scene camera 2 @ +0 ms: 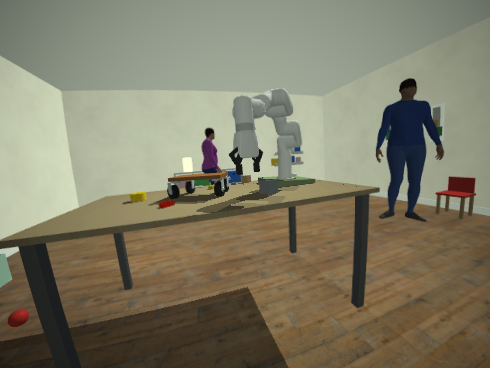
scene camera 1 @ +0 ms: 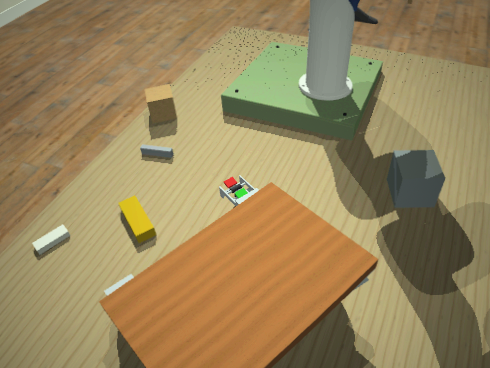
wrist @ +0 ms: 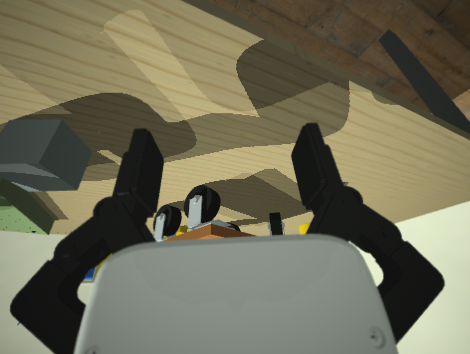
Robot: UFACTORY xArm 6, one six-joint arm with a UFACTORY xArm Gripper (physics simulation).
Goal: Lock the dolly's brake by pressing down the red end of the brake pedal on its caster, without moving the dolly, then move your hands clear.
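Frame: origin at the arm's base, x back, y right, z up, level; metres.
Seen in the pictures: gripper, between the fingertips: (scene camera 2: 248,173) (wrist: 227,141); arm's base, origin of its link: (scene camera 2: 284,178) (scene camera 1: 325,86).
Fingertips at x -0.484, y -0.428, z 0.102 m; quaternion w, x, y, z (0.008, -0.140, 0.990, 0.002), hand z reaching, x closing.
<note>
Offsets run from my fingertips to a thing's top centre. "pt": to the spot under its first point.
The dolly (scene camera 1: 240,270) (scene camera 2: 198,176) (wrist: 211,233) has an orange-brown wooden deck and stands on black wheels on the table. In scene camera 1 its brake pedal sticks out past the deck's far corner, with a red end @[pt dx +0.077, dy +0.519, dz -0.051 m] (scene camera 1: 230,182) away from the deck and a green end @[pt dx +0.059, dy +0.493, dz -0.053 m] (scene camera 1: 241,193) beside the deck. I cannot tell the pedal's tilt for sure. My gripper (scene camera 2: 248,171) (wrist: 227,141) is open and empty, in the air above the table, to the right of the dolly in scene camera 2. In the wrist view the pedal does not show.
A dark grey block @[dx +0.218, dy +0.216, dz -0.066 m] (scene camera 1: 416,179) (scene camera 2: 268,186) (wrist: 45,155) stands near the green base plate (scene camera 1: 270,80). A yellow block @[dx +0.018, dy +0.688, dz -0.119 m] (scene camera 1: 137,219), a white bar @[dx -0.068, dy +0.824, dz -0.128 m] (scene camera 1: 51,240), a grey bar @[dx +0.201, dy +0.739, dz -0.122 m] (scene camera 1: 157,152) and a tan block @[dx +0.341, dy +0.794, dz -0.080 m] (scene camera 1: 161,105) lie around the pedal side. A red brick @[dx -0.321, dy +0.271, dz -0.116 m] (scene camera 2: 166,204) lies before the dolly.
</note>
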